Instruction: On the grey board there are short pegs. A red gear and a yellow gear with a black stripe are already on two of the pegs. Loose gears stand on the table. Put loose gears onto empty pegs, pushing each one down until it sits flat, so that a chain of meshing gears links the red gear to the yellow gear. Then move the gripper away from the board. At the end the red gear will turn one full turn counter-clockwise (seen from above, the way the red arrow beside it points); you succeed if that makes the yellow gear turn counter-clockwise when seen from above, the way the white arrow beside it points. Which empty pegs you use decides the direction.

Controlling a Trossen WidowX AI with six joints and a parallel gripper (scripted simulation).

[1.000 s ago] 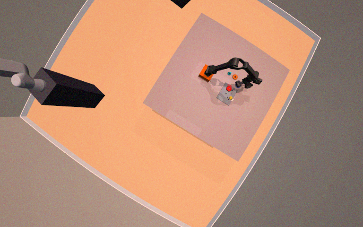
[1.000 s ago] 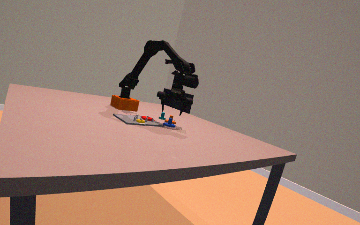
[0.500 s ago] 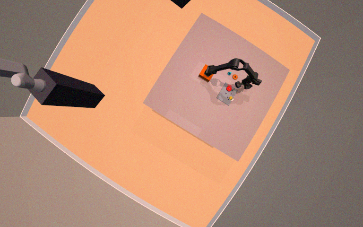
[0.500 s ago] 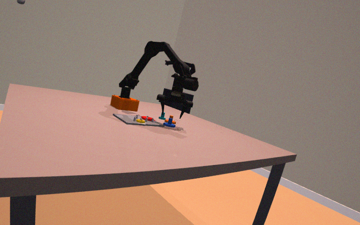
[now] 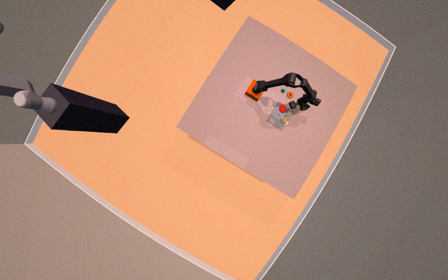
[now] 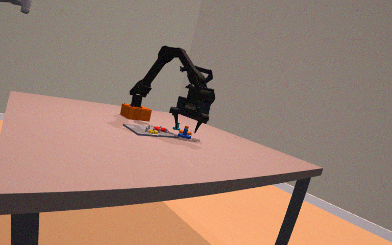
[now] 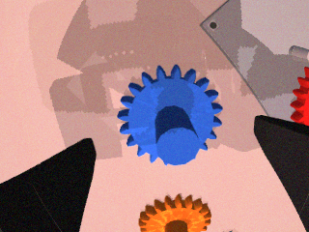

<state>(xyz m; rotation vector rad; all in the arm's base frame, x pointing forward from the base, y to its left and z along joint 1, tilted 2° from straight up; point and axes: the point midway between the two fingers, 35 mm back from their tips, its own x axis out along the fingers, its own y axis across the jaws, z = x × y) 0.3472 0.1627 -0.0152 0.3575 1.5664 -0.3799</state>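
My gripper tip is 1 cm above the blue gear. From my gripper tip the other things lie so: orange gear: 9 cm behind, 5 cm to the left, 1 cm below; grey board: 16 cm to the right, 3 cm behind, 2 cm below; red gear: 11 cm to the right, 5 cm behind, 1 cm below.
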